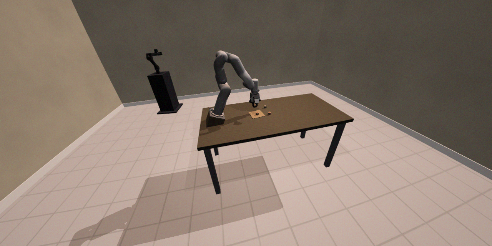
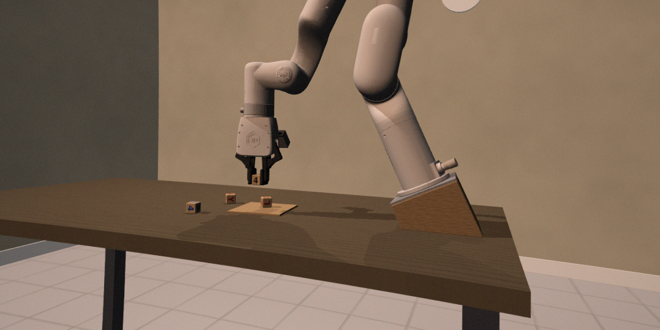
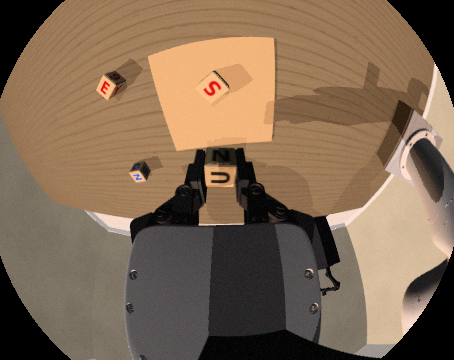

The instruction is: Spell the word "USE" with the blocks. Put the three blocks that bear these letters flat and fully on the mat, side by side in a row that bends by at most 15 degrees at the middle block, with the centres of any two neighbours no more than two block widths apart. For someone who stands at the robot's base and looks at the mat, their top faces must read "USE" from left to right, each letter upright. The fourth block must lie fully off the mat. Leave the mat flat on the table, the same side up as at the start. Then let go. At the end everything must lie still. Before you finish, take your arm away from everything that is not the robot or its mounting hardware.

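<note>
Right now the tan mat is 9 cm below my hand, 4 cm to the right of it and 1 cm ahead of it.
</note>
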